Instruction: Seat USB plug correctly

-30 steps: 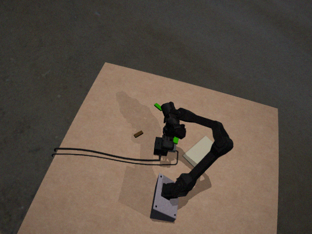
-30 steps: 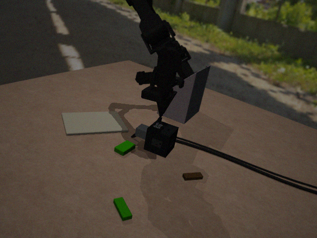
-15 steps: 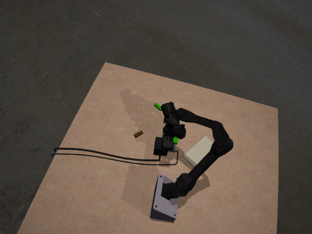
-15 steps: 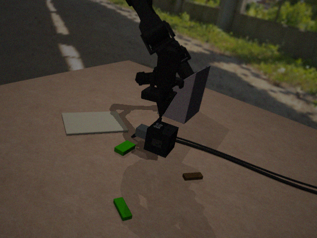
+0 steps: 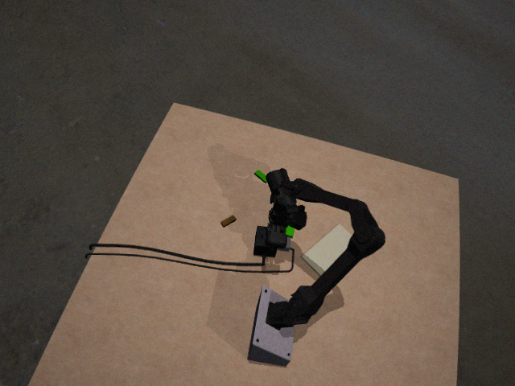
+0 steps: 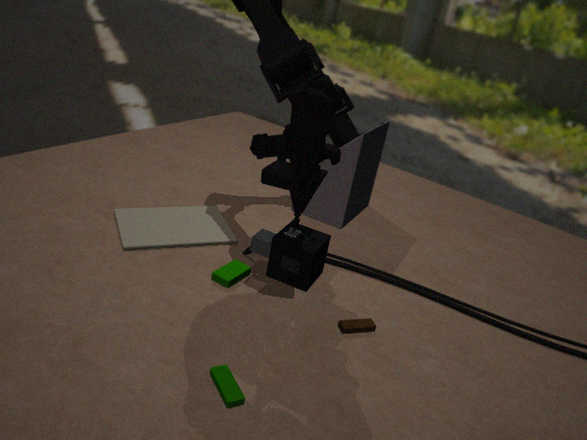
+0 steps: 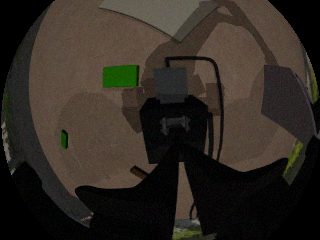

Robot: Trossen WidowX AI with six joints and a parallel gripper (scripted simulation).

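Now: gripper tip 5 cm above the USB socket. Also, from my gripper tip: dark USB plug: 2 cm below; then brown block: 16 cm to the left, 11 cm below, 7 cm ahead; then pale flat card: 24 cm to the right, 11 cm below, 2 cm ahead.
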